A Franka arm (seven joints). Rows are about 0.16 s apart.
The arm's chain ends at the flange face. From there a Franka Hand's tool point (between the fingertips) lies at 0.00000 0.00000 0.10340 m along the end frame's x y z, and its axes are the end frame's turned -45 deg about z.
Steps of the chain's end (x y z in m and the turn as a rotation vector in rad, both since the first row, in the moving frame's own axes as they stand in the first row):
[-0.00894 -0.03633 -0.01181 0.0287 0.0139 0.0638]
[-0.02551 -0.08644 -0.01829 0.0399 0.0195 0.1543]
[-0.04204 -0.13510 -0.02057 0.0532 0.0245 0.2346]
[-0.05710 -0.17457 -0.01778 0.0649 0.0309 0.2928]
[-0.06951 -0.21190 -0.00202 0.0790 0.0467 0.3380]
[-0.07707 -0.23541 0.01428 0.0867 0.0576 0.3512]
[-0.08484 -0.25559 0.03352 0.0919 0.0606 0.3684]
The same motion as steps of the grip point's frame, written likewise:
[0.02251 -0.03299 -0.01186 0.0105 0.0301 0.0638]
[0.04752 -0.08031 -0.01839 0.0144 0.0420 0.1543]
[0.07167 -0.12667 -0.02075 0.0203 0.0549 0.2346]
[0.09032 -0.16525 -0.01805 0.0240 0.0677 0.2928]
[0.11008 -0.19976 -0.00245 0.0228 0.0889 0.3380]
[0.12265 -0.22121 0.01373 0.0206 0.1020 0.3512]
[0.13203 -0.24092 0.03290 0.0221 0.1078 0.3684]

